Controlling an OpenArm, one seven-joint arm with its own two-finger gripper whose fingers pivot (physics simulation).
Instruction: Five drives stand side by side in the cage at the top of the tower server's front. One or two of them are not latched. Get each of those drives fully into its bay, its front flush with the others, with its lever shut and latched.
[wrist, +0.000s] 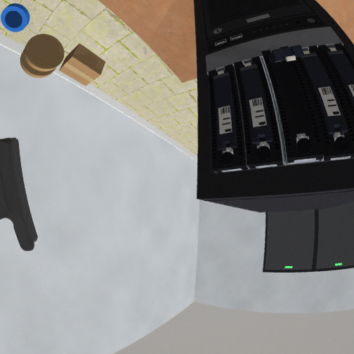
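Observation:
The tower server (214, 186) stands at the upper right, with five upright drives side by side in its cage. The first drive (225, 95), second drive (256, 85) and fourth drive (325, 80) show dark levers lying along their fronts, with white labels. The fifth drive (350, 110) is cut off by the right edge. The middle drive (286, 105) shows a bare perforated front; its lever (286, 53) is swung out from the top and seen nearly end-on. A pale strip of its left side shows, so it appears to stand proud. My gripper (189, 262) is open and empty, away from the drives; its right finger is out of view.
Below the cage are dark panels (290, 240) with green lights. A brown round object (44, 52), a brown box (83, 64) and a blue ring-shaped object (26, 18) are at the upper left, by a stone-patterned surface (135, 90).

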